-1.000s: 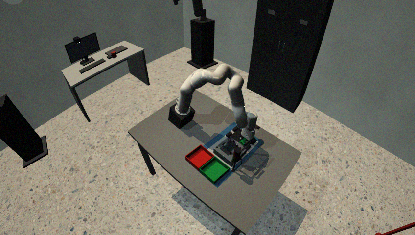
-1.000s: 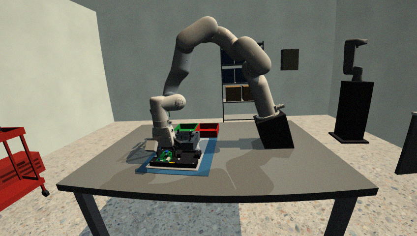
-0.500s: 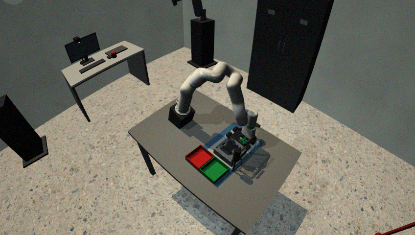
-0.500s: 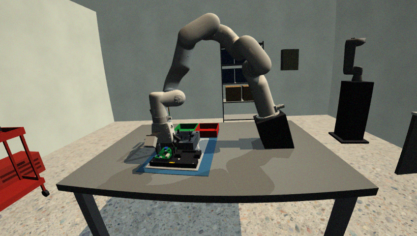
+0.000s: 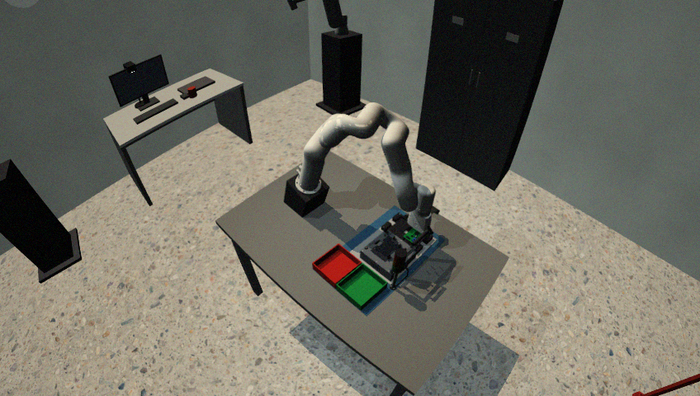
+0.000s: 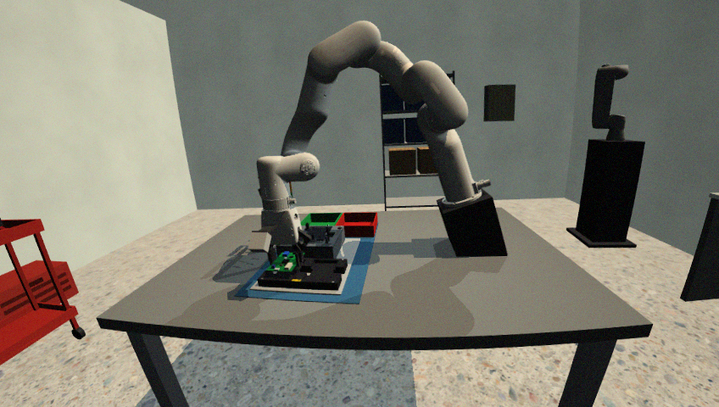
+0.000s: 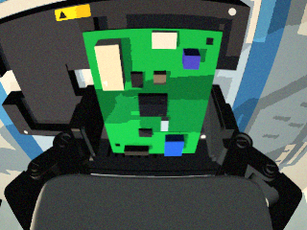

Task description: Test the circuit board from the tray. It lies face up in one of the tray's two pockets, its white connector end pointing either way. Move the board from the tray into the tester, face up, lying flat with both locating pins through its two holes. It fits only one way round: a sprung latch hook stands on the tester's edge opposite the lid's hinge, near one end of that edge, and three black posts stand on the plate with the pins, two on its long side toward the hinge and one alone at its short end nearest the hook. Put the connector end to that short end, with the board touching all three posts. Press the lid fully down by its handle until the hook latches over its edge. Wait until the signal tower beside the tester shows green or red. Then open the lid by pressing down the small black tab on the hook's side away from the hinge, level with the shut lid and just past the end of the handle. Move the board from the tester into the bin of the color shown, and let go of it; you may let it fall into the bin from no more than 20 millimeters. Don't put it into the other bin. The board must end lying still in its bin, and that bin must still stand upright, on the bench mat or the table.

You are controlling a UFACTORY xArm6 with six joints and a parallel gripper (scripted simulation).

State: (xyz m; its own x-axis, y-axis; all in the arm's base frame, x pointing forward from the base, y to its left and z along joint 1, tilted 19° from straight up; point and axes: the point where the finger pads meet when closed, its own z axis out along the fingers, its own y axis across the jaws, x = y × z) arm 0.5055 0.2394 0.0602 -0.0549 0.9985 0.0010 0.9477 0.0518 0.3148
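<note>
My hand is 20 mm past the tester plate, 170 mm to the left of it and 20 mm below it. From my hand the other things lie so: green circuit board (right at my hand); tester lid (90 mm ahead, 160 mm to the right, 130 mm above); black latch hook (100 mm behind, 120 mm to the right, 30 mm above).
</note>
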